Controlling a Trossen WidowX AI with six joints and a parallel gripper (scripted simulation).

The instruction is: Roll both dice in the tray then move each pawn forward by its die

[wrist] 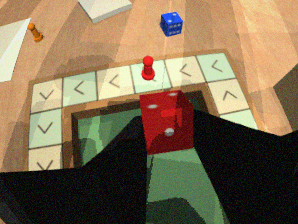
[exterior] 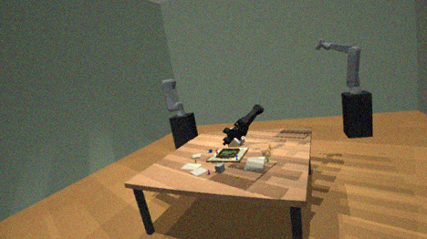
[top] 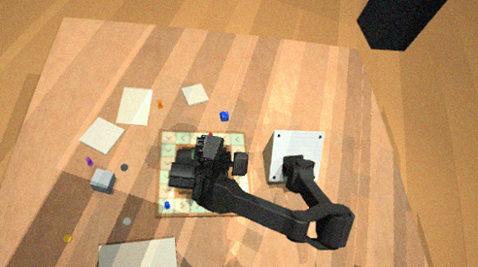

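Now: the red die right at my gripper tip. Also, from my gripper tip: red pawn (2 cm behind, 9 cm to the right, 7 cm below); blue pawn (13 cm ahead, 13 cm to the left, 7 cm below); blue die (8 cm behind, 18 cm to the right, 9 cm below).
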